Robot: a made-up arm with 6 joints.
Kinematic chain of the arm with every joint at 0, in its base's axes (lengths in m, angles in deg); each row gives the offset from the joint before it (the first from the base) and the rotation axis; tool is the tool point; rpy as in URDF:
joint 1: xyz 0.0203 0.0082 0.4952 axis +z
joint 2: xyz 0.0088 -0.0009 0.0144 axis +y
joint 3: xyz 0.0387 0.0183 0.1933 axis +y
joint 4: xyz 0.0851 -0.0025 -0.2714 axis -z
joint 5: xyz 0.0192 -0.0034 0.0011 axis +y
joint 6: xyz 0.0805 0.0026 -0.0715 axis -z
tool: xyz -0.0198 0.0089 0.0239 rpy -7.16 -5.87 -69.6
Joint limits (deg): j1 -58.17..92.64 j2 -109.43..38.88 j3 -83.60..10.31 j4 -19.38..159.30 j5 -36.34..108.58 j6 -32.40..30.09
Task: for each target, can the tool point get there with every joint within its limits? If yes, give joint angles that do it. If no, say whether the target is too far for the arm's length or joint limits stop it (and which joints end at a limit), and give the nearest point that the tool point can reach.
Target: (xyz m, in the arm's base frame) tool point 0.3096 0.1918 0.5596
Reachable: yes | joints 37.06 -10.30 -34.00 51.64 18.47 8.45
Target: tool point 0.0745 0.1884 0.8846
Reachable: yes | joints 61.34 -42.85 -71.24 36.43 84.58 16.77
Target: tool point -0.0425 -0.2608 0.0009
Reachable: no: joint limits stop it (at a limit: joint 1, joint 2, joint 6) | nearest point 0.0791 -0.1673 0.2765 | short by 0.315 m
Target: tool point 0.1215 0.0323 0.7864
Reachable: yes | joints -6.18 -84.18 -25.61 116.07 91.12 23.36
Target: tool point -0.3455 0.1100 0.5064
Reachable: no: joint limits stop it (at a limit: joint 2, joint 3, joint 5, joint 6) | nearest point -0.3924 0.1231 0.7013 | short by 0.201 m
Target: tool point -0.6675 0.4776 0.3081
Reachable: no: too far | nearest point -0.3356 0.2511 0.7008 | short by 0.562 m
